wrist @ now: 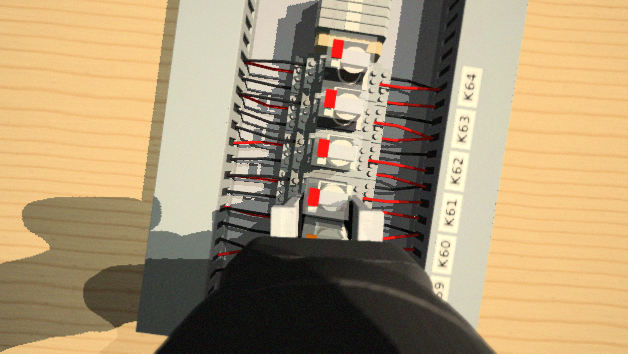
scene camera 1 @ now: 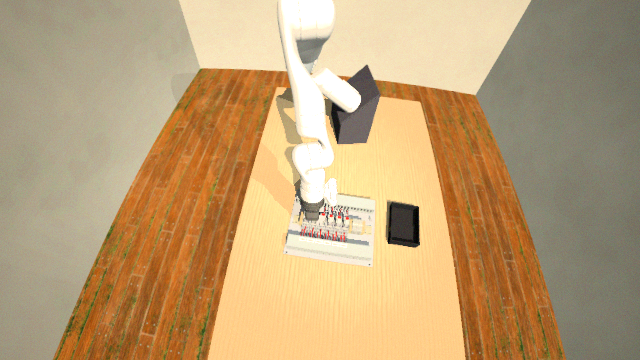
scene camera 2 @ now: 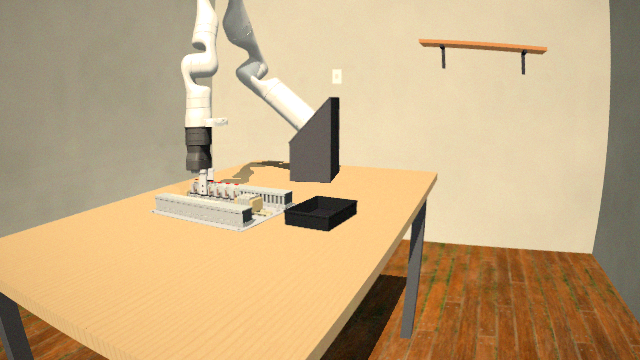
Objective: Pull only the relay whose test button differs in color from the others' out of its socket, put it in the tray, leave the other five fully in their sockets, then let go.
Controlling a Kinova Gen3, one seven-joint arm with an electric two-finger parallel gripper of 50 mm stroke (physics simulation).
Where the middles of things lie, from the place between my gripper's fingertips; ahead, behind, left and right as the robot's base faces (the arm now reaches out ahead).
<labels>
Now: hand 5 cm to the right of the panel (scene camera 1: 295, 229) and 4 cm above it.
</labels>
